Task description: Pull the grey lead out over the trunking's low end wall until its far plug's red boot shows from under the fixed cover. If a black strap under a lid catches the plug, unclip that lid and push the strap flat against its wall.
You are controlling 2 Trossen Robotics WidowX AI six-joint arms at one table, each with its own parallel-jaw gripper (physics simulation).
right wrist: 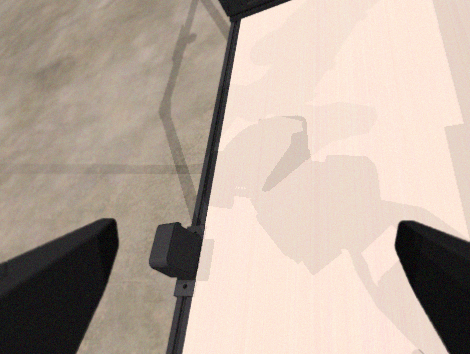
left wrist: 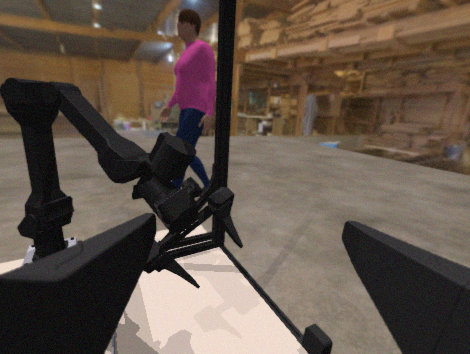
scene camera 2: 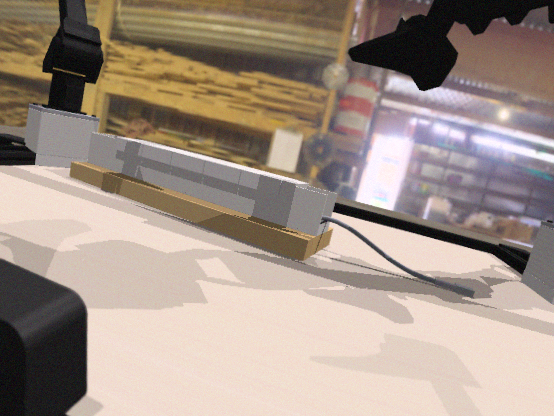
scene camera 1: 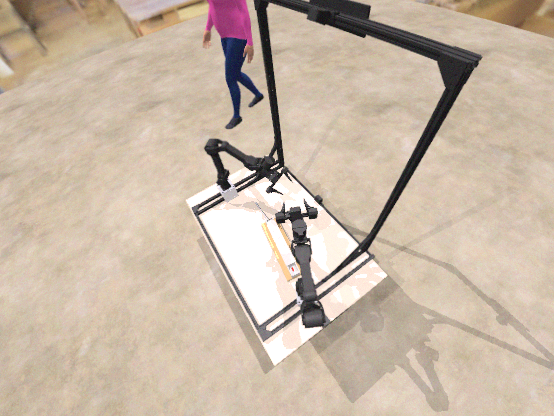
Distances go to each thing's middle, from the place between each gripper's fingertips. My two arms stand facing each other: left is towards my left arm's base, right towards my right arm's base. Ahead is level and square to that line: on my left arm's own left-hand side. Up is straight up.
My right hand is 21 cm short of the grey trunking point(scene camera 2: 290, 223), 19 cm to the right of it and 18 cm above it.
My left hand is 38 cm above the grey trunking, 11 cm short of it and 1 cm to the left of it.
